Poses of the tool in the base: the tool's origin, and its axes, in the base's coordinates. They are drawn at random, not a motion.
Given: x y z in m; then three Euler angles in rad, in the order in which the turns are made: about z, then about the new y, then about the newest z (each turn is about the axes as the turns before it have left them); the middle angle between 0 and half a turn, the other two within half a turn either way.
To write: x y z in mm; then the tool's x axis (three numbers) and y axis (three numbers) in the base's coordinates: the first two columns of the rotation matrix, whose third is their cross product. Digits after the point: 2 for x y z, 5 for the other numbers.
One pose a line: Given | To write
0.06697, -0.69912, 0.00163, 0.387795, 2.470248, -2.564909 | 66.97, -699.12, 1.63, 0.81380, -0.25656, 0.52144, -0.07823, -0.93747, -0.33917
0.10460, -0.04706, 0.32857, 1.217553, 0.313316, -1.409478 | 104.60, -47.06, 328.57, 0.97893, -0.19809, -0.04951, 0.17413, 0.93655, -0.30421
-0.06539, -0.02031, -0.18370, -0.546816, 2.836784, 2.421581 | -65.39, -20.31, -183.70, 0.95544, 0.19035, 0.22562, 0.14637, -0.96923, 0.19789
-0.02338, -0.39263, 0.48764, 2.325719, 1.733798, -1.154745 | -23.38, -392.63, 487.64, 0.71113, 0.57901, -0.39879, -0.19264, -0.38505, -0.90257
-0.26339, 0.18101, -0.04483, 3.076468, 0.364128, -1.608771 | -263.39, 181.01, -44.83, 0.10043, 0.99485, 0.01352, -0.92931, 0.09865, -0.35588
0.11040, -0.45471, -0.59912, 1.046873, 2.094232, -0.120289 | 110.40, -454.71, -599.12, -0.14436, -0.48972, -0.85985, -0.88961, 0.44473, -0.10393
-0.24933, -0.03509, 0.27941, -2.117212, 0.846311, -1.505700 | -249.33, -35.09, 279.41, -0.87499, 0.48169, -0.04871, -0.28808, -0.59885, -0.74725
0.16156, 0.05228, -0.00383, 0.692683, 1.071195, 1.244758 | 161.56, 52.28, -3.83, -0.48688, 0.82699, -0.28114, -0.55378, -0.04335, 0.83153
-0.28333, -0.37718, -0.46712, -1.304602, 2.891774, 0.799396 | -283.33, -377.18, -467.12, 0.51399, 0.84031, -0.17235, 0.85533, -0.48682, 0.17725
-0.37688, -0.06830, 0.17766, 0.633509, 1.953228, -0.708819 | -376.88, -68.30, 177.66, 0.15702, -0.69233, -0.70429, -0.64517, 0.46803, -0.60391
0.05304, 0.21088, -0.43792, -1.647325, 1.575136, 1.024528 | 53.04, 210.88, -437.92, 0.85214, -0.06308, -0.51950, 0.51770, -0.04342, 0.85446
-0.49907, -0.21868, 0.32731, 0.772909, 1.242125, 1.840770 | -499.07, -218.68, 327.31, -0.73456, 0.62984, 0.25243, -0.03649, -0.40814, 0.91219
